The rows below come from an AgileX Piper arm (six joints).
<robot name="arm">
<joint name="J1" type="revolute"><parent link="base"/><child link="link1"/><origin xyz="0.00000 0.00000 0.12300" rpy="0.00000 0.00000 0.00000"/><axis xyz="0 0 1"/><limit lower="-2.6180" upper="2.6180"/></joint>
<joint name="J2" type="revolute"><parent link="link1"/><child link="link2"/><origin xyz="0.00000 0.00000 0.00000" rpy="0.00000 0.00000 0.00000"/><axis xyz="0 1 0"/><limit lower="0.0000" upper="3.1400"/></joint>
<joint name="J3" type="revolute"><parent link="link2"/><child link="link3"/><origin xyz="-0.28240 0.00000 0.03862" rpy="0.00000 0.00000 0.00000"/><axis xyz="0 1 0"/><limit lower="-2.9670" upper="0.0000"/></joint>
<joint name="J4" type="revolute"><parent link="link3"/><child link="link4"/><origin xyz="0.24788 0.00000 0.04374" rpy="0.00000 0.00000 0.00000"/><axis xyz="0.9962 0 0.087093"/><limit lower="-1.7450" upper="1.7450"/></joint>
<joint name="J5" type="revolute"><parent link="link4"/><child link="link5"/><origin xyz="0.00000 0.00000 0.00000" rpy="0.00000 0.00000 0.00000"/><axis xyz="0 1 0"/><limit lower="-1.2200" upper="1.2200"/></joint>
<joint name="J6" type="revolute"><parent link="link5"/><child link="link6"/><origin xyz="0.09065 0.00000 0.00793" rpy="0.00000 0.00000 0.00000"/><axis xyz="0.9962 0 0.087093"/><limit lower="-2.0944" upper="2.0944"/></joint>
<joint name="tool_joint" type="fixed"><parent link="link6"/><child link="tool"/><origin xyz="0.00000 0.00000 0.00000" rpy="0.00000 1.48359 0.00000"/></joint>
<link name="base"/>
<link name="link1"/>
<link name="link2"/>
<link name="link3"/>
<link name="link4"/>
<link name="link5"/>
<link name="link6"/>
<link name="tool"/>
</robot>
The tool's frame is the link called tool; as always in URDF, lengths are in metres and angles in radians.
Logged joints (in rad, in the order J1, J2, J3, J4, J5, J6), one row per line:
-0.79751 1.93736 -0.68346 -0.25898 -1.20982 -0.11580
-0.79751 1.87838 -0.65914 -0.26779 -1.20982 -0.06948
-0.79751 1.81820 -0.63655 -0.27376 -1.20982 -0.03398
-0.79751 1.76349 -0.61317 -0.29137 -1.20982 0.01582
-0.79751 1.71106 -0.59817 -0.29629 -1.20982 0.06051
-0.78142 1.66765 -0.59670 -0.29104 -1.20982 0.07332
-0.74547 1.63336 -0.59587 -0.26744 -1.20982 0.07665
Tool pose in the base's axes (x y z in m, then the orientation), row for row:
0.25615 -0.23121 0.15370 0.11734 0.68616 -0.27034 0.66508
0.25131 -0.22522 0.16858 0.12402 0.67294 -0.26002 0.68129
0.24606 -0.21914 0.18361 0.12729 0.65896 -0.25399 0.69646
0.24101 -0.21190 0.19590 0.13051 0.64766 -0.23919 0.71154
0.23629 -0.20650 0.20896 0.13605 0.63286 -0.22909 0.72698
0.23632 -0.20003 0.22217 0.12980 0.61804 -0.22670 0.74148
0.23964 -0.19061 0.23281 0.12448 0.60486 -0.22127 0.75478
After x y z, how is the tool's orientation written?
As a quaternion, x y z w.
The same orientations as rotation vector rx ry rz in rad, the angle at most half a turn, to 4 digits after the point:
0.2650 1.5495 -0.6105
0.2783 1.5100 -0.5835
0.2839 1.4699 -0.5666
0.2894 1.4363 -0.5304
0.2999 1.3952 -0.5050
0.2846 1.3550 -0.4970
0.2715 1.3194 -0.4827

